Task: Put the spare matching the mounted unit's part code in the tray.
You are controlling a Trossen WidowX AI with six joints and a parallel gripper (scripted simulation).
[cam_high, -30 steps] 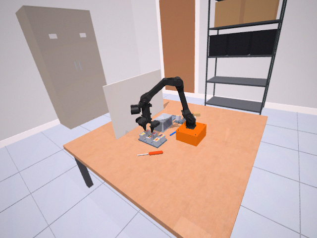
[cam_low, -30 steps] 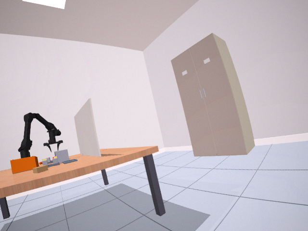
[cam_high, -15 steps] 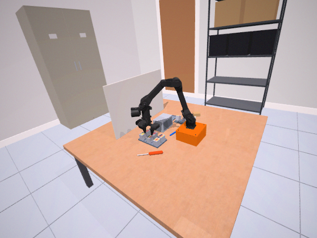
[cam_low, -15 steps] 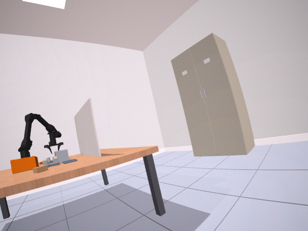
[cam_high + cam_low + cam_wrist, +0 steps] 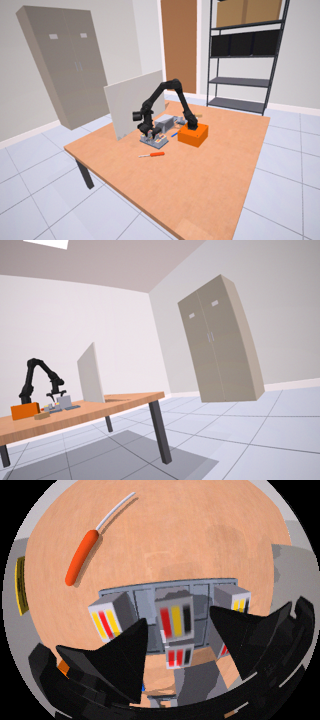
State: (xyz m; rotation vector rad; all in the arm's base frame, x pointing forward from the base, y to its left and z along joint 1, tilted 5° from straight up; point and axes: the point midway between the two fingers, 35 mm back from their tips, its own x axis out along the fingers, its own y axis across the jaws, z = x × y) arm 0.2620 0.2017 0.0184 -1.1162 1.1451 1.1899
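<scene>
The grey spare is 1 cm to the right of my gripper tip and 1 cm below it. Round my gripper tip: grey mounted unit: 24 cm to the right, 2 cm ahead; then upright grey panel: 27 cm to the right, 26 cm ahead, 17 cm above; then blue pen: 21 cm to the right, 12 cm behind, 5 cm below.
</scene>
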